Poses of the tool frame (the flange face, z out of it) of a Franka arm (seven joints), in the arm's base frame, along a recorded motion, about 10 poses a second.
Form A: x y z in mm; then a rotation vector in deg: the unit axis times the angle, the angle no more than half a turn.
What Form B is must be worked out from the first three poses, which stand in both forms.
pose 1, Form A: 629 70 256 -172.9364 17.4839 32.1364
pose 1, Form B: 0.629 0.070 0.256 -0.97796 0.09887 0.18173 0.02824
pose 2, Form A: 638 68 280 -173.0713 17.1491 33.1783
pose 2, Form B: 0.638 0.068 0.280 -0.97718 0.09683 0.18733 0.02569
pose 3, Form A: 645 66 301 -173.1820 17.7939 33.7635
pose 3, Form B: 0.645 0.066 0.301 -0.97630 0.10031 0.19034 0.02323
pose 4, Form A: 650 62 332 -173.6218 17.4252 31.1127
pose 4, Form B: 0.650 0.062 0.332 -0.97927 0.09828 0.17548 0.02403
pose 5, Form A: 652 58 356 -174.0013 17.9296 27.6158
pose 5, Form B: 0.652 0.058 0.356 -0.98225 0.10121 0.15589 0.02540
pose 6, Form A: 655 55 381 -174.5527 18.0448 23.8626
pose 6, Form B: 0.655 0.055 0.381 -0.98531 0.10186 0.13470 0.02532
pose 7, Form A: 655 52 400 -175.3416 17.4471 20.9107
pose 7, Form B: 0.655 0.052 0.400 -0.98791 0.09830 0.11781 0.02230
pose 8, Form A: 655 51 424 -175.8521 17.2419 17.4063
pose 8, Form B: 0.655 0.051 0.424 -0.99021 0.09709 0.09801 0.02137
